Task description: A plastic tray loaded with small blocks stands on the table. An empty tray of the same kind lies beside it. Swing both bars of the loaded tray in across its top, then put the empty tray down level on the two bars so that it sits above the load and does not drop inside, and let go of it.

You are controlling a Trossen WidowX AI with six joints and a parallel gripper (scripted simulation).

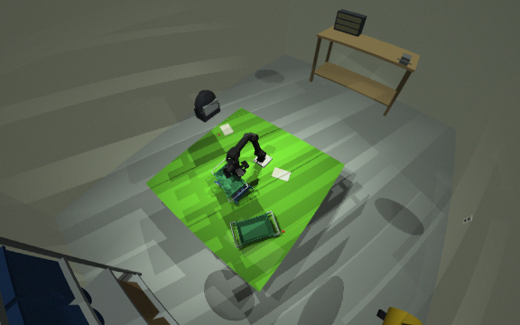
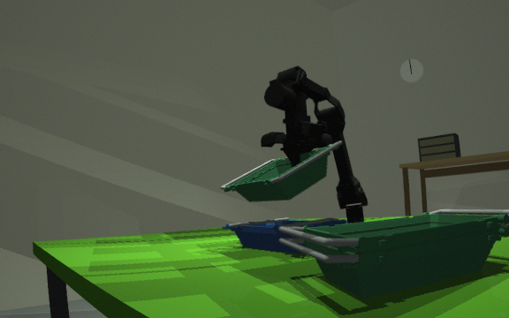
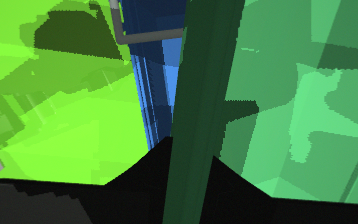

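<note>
My gripper tip is 70 mm short of the green plastic tray and 30 mm to the left of it. From my gripper tip the other things lie so: small red block 500 mm to the left, 170 mm below, 130 mm ahead.
</note>
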